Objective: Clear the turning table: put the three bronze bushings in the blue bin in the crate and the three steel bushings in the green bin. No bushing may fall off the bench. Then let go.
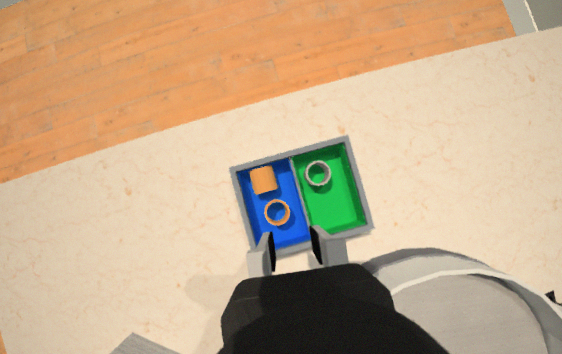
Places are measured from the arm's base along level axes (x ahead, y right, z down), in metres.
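Pixels of known places: gripper, fingertip midpoint: (292, 241).
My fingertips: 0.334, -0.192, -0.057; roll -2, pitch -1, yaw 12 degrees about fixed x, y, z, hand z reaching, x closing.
For each thing: its top centre in the pictures, then the offset to it from my fingertips, as dx, dy, dz. "*": a spot on its surface instead. Level surfaces: height alone.
- second bronze bushing, top centre: (276, 213) -0.015, -0.012, +0.157
- steel bushing, top centre: (318, 173) +0.066, -0.045, +0.160
- crate, surface spot: (360, 180) * +0.120, -0.013, +0.154
- turning table, surface spot: (470, 310) * +0.213, +0.238, +0.151
- pale bench top, surface height: dz +0.204
A bronze bushing (263, 180) lies on its side at the far end of the blue bin (293, 239). A second bronze bushing (286, 221) stands upright in the same bin, nearer the gripper. A steel bushing (328, 180) stands upright in the far part of the green bin (334, 210). My gripper (292, 241) is open with nothing between its fingers, above the near edge of the crate (360, 180). The turning table (470, 310) shows in part at the lower right; no bushing is visible on the part that shows.
The crate stands on the pale bench top (125, 225). The bench edge runs beyond the crate, with the wood floor (150, 65) past it. A grey block-like object (142, 346) shows in part at the lower left.
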